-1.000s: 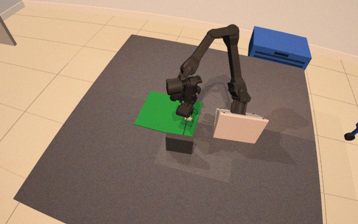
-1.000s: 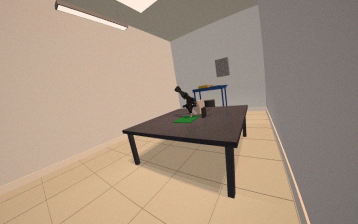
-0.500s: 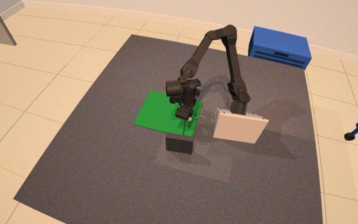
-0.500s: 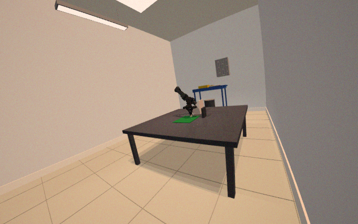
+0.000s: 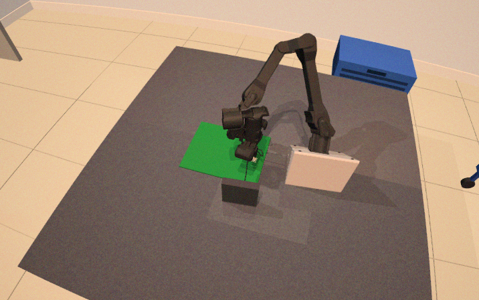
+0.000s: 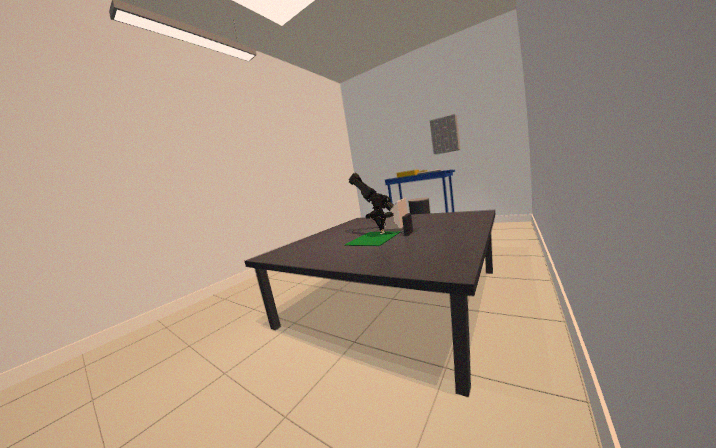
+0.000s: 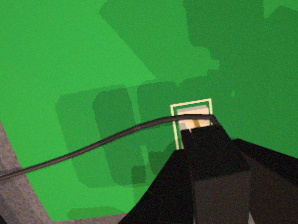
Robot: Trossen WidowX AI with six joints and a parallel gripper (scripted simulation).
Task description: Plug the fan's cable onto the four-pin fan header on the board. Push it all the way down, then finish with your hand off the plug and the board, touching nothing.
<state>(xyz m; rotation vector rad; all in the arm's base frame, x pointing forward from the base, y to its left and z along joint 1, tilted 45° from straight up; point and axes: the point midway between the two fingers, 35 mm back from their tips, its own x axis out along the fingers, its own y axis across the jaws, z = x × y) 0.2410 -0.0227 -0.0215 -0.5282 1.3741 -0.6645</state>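
Now: gripper tip 10 mm past the black plug and 10 mm below it. Also, from my gripper tip: green board: 100 mm ahead, 10 mm to the right, 60 mm below; then dark grey fan block: 180 mm to the left, 20 mm above.
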